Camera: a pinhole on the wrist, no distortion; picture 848 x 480 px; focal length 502.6 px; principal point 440.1 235.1 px. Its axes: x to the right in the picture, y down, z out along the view. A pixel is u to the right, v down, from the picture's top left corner.
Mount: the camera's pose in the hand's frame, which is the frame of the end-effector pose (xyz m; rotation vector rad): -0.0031 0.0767 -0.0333 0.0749 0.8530 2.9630
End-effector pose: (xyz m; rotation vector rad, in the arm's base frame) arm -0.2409 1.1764 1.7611 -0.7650 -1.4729 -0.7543
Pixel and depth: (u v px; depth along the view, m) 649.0 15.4 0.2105
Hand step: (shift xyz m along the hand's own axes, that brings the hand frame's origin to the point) -0.0734 0.2720 0.0985
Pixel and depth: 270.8 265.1 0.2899
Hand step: 0.1117 0.2089 0.2182
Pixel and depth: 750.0 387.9 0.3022
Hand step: -0.1739 0.1718 0.2770
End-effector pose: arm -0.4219 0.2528 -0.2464 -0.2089 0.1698 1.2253
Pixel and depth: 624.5 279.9 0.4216
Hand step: -0.1326 0.2788 0.3481
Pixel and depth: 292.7 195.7 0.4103
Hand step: 0.1439 0.3129 0.2930
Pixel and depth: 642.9 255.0 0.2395
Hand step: -0.0849 0.2021 0.1773
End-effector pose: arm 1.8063 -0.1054 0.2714 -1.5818 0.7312 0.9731
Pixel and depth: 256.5 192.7 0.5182
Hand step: 0.2199 0.3751 0.3760
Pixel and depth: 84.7 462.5 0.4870
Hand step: 0.3615 0.1247 0.4854
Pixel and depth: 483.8 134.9 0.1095
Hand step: -0.0048 0.1538 0.0480
